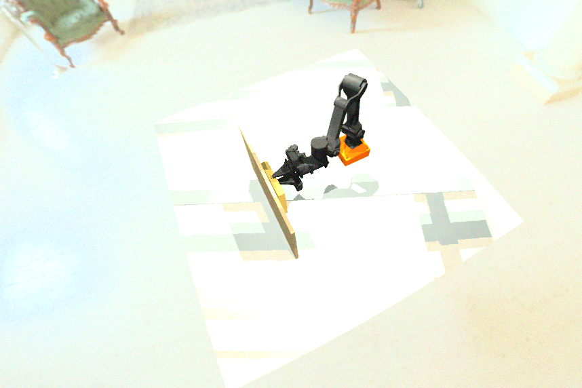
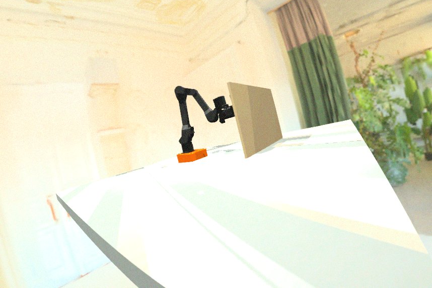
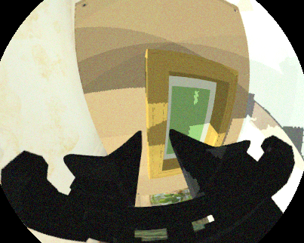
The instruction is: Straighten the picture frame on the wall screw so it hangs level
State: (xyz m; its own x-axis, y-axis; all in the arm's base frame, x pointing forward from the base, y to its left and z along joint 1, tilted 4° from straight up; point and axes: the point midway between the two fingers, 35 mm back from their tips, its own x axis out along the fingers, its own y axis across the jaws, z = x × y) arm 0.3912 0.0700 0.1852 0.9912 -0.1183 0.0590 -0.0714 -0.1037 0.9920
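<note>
Right now the gold picture frame is 5 cm below my gripper tip and 1 cm ahead of it. Round my gripper tip: tan wall panel (6 cm below, 2 cm ahead).
</note>
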